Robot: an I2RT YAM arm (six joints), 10 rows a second.
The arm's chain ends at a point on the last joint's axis. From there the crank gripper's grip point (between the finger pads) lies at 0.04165 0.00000 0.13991 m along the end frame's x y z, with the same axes.
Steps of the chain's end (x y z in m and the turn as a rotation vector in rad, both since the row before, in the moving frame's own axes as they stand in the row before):
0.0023, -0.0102, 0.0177, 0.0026, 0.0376, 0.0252
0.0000, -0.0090, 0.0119, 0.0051, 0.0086, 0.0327
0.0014, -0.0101, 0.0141, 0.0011, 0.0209, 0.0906
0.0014, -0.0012, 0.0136, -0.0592, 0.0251, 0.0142
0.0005, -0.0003, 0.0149, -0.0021, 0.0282, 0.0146
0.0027, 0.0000, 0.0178, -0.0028, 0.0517, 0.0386
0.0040, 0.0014, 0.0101, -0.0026, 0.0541, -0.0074
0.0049, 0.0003, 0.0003, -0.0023, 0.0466, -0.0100
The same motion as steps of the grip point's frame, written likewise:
0.0075, -0.0094, 0.0160, 0.0026, 0.0376, 0.0252
0.0012, -0.0083, 0.0115, 0.0051, 0.0086, 0.0327
0.0041, -0.0064, 0.0132, 0.0011, 0.0209, 0.0906
0.0048, 0.0077, 0.0122, -0.0592, 0.0251, 0.0142
0.0044, 0.0006, 0.0137, -0.0021, 0.0282, 0.0146
0.0098, 0.0021, 0.0155, -0.0028, 0.0517, 0.0386
0.0115, 0.0014, 0.0076, -0.0026, 0.0541, -0.0074
0.0114, 0.0002, -0.0018, -0.0023, 0.0466, -0.0100

